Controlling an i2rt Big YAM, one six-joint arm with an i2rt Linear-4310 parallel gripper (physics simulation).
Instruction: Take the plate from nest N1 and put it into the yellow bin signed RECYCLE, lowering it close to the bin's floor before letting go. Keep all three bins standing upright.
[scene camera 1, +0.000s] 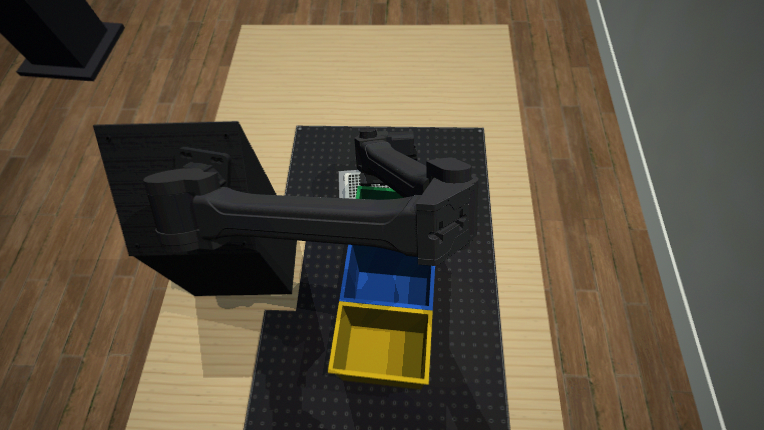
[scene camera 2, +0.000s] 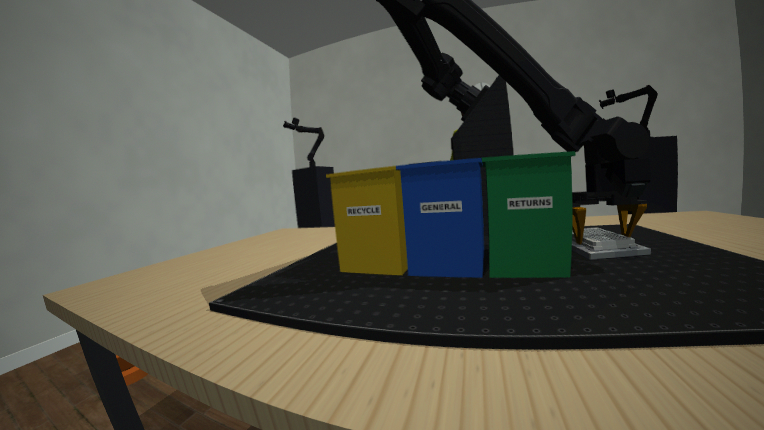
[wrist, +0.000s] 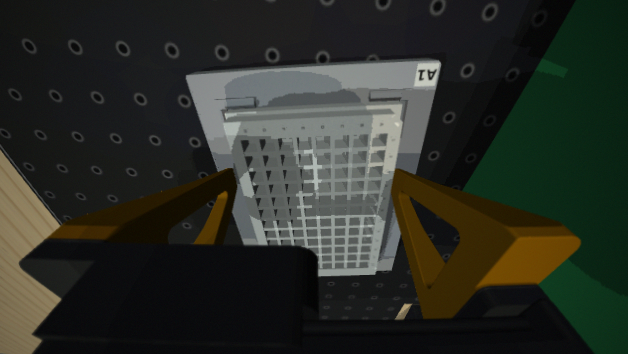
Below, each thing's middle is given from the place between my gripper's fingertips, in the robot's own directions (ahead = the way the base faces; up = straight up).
My gripper is now 20 mm past the white gridded plate (scene camera 2: 595, 238), 10 mm to the left of it and 10 mm below it. The rest, counted from my hand: grey nest (scene camera 2: 580, 249) 20 mm behind, 10 mm to the right, 10 mm below; green returns bin (scene camera 2: 529, 196) 170 mm to the right, 80 mm above, 70 mm ahead; blue general bin (scene camera 2: 442, 201) 300 mm to the right, 80 mm above, 70 mm ahead.
